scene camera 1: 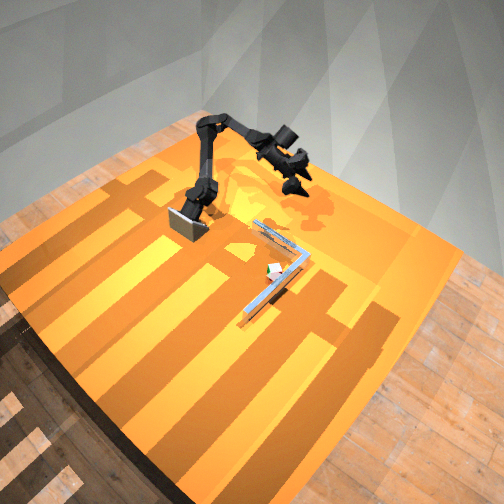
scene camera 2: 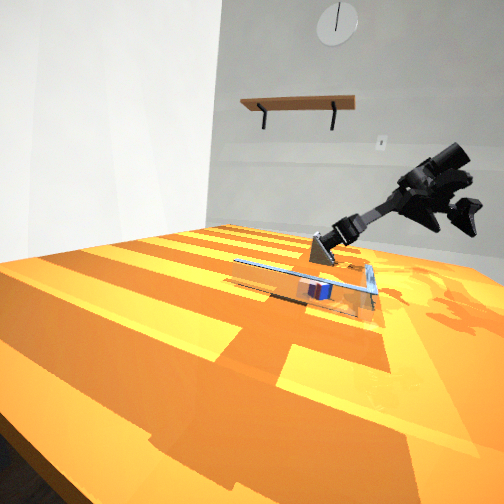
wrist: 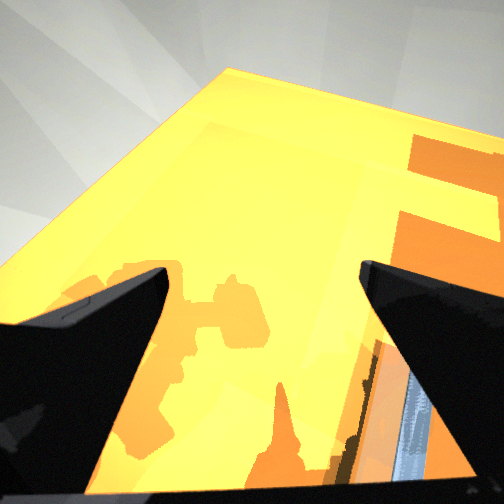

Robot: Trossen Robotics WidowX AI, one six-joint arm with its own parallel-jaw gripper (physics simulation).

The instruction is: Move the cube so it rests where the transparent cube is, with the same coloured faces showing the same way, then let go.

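Note:
The cube (scene camera 1: 272, 271) is small, with white, green and red faces showing, and sits on the table inside the corner of an L-shaped glass wall. In the second scene view it (scene camera 2: 320, 290) shows blue and red faces behind the glass. I cannot make out the transparent cube apart from it. My gripper (scene camera 1: 297, 186) hangs in the air well above and behind the cube, open and empty; it also shows in the second scene view (scene camera 2: 462, 217). In the wrist view the two dark fingers (wrist: 265, 330) are spread apart over bare table.
The L-shaped glass wall (scene camera 1: 278, 262) stands mid-table; it also shows in the second scene view (scene camera 2: 310, 282) and at the lower right of the wrist view (wrist: 415, 440). The arm's base (scene camera 1: 188, 222) stands at the table's back left. A shelf (scene camera 2: 297, 103) and a clock (scene camera 2: 338, 22) hang on the far wall.

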